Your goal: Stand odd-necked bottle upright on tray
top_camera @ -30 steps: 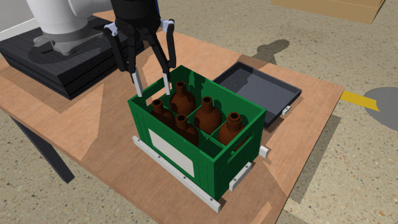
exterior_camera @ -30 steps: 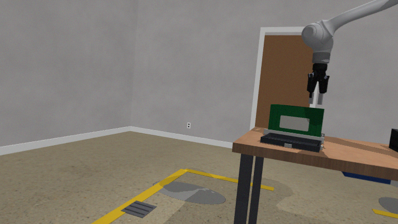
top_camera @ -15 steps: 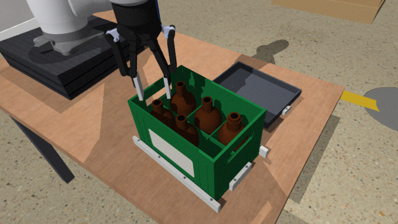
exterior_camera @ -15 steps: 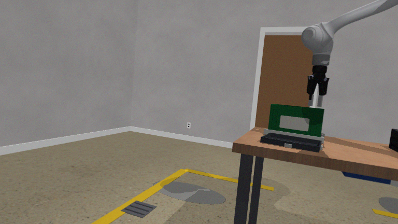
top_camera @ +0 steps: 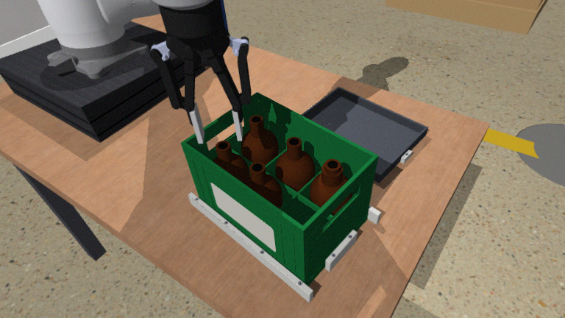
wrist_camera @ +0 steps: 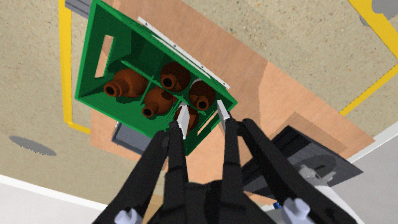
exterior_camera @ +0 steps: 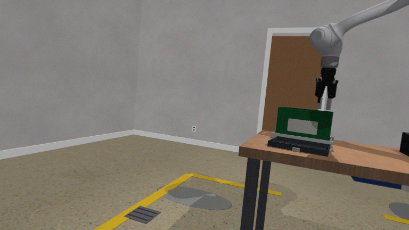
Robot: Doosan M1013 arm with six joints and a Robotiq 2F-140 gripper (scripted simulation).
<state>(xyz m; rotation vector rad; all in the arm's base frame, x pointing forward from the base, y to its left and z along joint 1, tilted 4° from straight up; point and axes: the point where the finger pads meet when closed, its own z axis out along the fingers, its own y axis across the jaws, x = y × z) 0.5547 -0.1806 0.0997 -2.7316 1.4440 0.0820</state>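
Right now my hand is 90 mm short of the crate, 30 mm to the right of it and 130 mm above it. From my hand the other things lie so: grey tray: 130 mm ahead, 310 mm to the left, 200 mm below.
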